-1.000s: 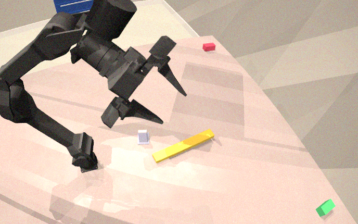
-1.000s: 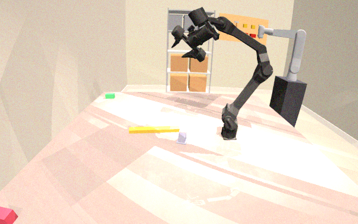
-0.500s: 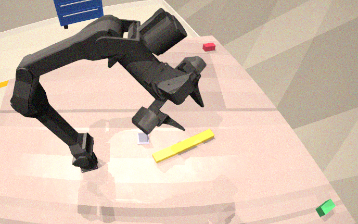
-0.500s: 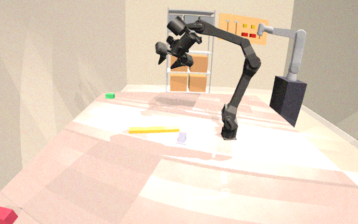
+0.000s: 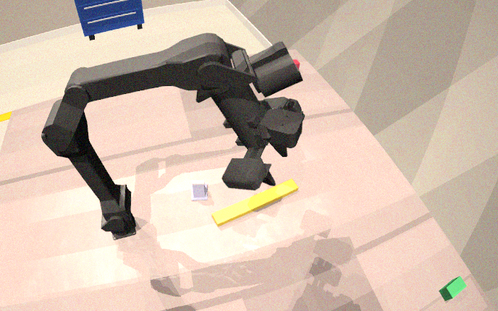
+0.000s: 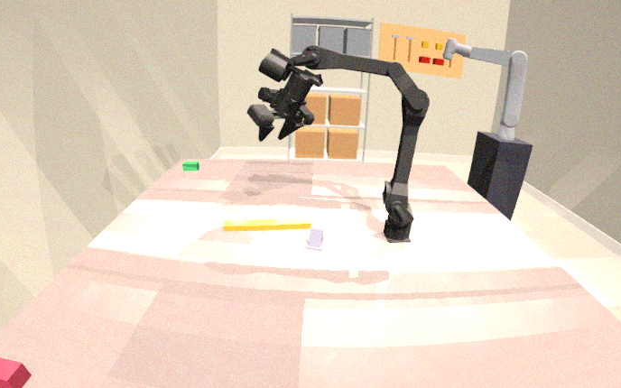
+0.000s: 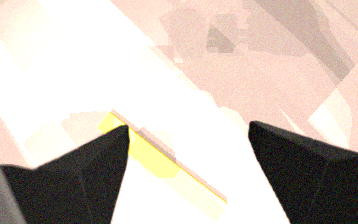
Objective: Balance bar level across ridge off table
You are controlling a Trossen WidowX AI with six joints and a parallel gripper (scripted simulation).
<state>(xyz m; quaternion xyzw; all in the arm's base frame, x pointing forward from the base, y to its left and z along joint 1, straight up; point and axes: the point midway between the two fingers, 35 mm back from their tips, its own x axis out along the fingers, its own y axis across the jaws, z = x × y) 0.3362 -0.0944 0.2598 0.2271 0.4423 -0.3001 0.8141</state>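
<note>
My gripper tip is now 22 cm above the yellow bar and 6 cm to the right of it. From my gripper tip the other things lie so: green block (40 cm to the right, 39 cm ahead, 21 cm below); then red block (60 cm to the left, 39 cm ahead, 21 cm below).
</note>
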